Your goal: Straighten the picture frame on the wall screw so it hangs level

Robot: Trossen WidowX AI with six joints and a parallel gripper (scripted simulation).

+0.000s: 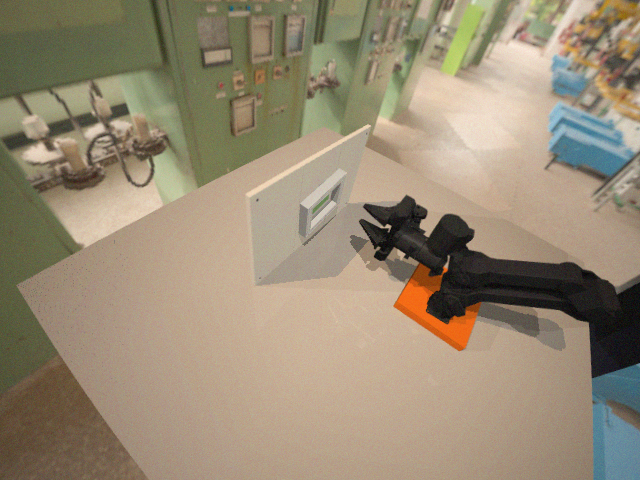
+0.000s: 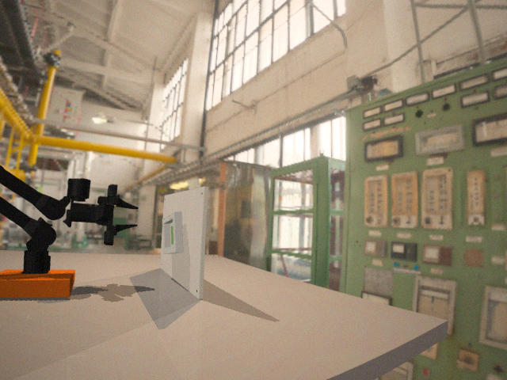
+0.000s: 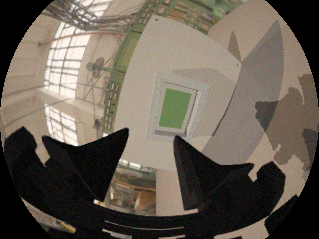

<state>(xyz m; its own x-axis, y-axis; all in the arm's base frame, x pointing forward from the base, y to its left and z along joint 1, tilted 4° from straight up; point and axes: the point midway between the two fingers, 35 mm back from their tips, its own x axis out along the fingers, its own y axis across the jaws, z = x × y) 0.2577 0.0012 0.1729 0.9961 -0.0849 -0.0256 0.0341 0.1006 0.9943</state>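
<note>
Right now the picture frame is 12 cm ahead of my gripper tip, 5 cm below it and 2 cm to the right of it. The rest, counted from my gripper tip: grey wall board: 13 cm ahead, 6 cm below, 2 cm to the right.
</note>
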